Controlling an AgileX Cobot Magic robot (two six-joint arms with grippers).
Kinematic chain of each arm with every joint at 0, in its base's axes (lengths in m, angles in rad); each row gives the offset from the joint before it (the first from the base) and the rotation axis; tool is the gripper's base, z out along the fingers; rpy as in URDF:
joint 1: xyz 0 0 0.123 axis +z
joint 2: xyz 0 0 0 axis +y
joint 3: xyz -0.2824 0 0.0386 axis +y
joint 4: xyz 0.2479 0 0.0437 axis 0.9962 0 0.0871
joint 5: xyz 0 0 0 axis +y
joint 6: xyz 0.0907 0 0.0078 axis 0.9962 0 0.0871
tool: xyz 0 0 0 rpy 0 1.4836 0
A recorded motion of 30 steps. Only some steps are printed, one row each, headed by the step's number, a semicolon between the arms.
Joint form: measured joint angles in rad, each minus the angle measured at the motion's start. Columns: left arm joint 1, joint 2, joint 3, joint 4, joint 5, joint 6; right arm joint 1, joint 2, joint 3, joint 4, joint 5, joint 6.
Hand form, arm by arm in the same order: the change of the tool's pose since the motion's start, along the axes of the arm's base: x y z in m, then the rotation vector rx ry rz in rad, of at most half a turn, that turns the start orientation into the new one. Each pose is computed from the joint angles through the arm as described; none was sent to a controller.
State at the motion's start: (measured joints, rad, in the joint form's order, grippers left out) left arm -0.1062 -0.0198 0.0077 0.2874 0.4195 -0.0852; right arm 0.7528 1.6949 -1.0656 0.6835 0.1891 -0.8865
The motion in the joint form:
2: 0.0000 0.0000 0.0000 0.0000 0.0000 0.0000; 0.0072 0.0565 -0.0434 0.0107 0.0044 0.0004
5: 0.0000 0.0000 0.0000 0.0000 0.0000 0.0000; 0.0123 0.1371 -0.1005 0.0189 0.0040 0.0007
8: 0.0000 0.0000 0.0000 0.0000 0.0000 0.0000; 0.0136 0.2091 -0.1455 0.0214 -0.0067 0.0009
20: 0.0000 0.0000 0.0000 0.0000 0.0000 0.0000; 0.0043 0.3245 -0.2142 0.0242 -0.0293 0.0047
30: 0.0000 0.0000 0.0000 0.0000 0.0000 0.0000; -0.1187 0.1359 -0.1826 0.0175 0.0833 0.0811
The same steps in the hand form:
2: 0.0000 0.0000 0.0000 0.0000 0.0000 0.0000; 0.0073 0.0112 -0.0086 -0.0034 0.0195 0.0038
5: 0.0000 0.0000 0.0000 0.0000 0.0000 0.0000; 0.0185 0.0247 -0.0233 -0.0144 0.0412 0.0040
8: 0.0000 0.0000 0.0000 0.0000 0.0000 0.0000; 0.0288 0.0345 -0.0392 -0.0285 0.0537 -0.0022
20: 0.0000 0.0000 0.0000 0.0000 0.0000 0.0000; 0.0474 0.0451 -0.0678 -0.0511 0.0732 -0.0280
30: 0.0000 0.0000 0.0000 0.0000 0.0000 0.0000; 0.0583 -0.0051 -0.0024 0.0606 0.0884 -0.1327

